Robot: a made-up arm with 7 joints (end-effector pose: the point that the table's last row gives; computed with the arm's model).
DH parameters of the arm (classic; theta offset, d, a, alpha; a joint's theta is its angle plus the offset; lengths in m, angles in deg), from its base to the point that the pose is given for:
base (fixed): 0 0 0 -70
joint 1: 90 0 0 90
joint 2: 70 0 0 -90
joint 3: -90 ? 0.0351 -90
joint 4: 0 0 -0.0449 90
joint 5: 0 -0.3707 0 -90
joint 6: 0 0 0 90
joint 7: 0 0 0 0
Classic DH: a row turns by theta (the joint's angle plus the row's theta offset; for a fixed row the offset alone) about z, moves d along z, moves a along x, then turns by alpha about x.
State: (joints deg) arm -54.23 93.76 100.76 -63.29 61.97 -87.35 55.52
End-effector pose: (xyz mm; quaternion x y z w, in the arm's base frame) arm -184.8 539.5 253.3 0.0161 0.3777 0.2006 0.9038
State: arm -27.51 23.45 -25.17 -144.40 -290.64 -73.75 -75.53
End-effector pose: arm 251.3 -140.1 34.8 0.0792 0.9462 -0.3134 0.0109
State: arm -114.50 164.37 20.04 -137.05 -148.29 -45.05 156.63
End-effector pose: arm -236.2 -121.0 193.6 -0.9210 0.3021 -0.0971 0.2258
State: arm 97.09 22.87 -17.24 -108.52 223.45 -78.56 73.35
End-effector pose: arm -288.4 19.4 -365.4 -0.5549 0.1134 -0.4631 0.6818
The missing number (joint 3, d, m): -0.3125
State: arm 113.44 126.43 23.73 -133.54 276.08 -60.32 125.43
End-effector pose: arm 19.9 162.2 -305.6 -0.4210 0.4048 -0.5236 0.6203
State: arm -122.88 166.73 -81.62 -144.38 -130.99 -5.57 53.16
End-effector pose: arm 82.1 207.5 185.1 -0.8806 -0.0646 0.4617 0.0844
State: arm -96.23 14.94 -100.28 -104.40 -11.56 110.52 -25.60
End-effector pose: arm 234.1 -379.0 -188.2 0.7439 -0.3006 -0.5764 0.1552
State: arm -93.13 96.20 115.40 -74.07 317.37 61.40 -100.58
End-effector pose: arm -214.4 553.9 15.8 0.3668 -0.4314 0.4883 0.6640
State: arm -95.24 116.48 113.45 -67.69 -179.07 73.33 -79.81
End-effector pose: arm -370.2 487.8 -12.1 -0.2232 0.4034 0.4085 0.7878
